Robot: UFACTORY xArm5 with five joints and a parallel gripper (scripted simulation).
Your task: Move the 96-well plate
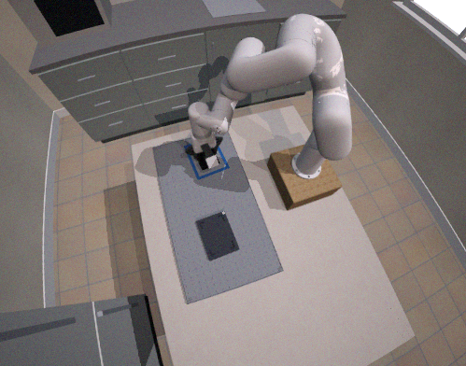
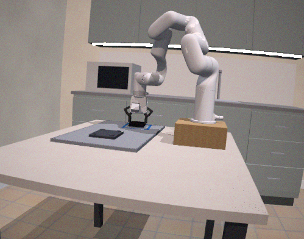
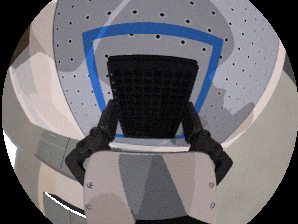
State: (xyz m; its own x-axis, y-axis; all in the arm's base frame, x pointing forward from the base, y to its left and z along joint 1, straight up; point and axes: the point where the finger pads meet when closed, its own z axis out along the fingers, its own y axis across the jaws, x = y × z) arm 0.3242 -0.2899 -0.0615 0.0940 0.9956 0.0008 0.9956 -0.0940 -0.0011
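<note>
My hand is 10 mm above the 96-well plate. Round my hand: plate nest N1: 340 mm to the left, 120 mm ahead, 20 mm below.
</note>
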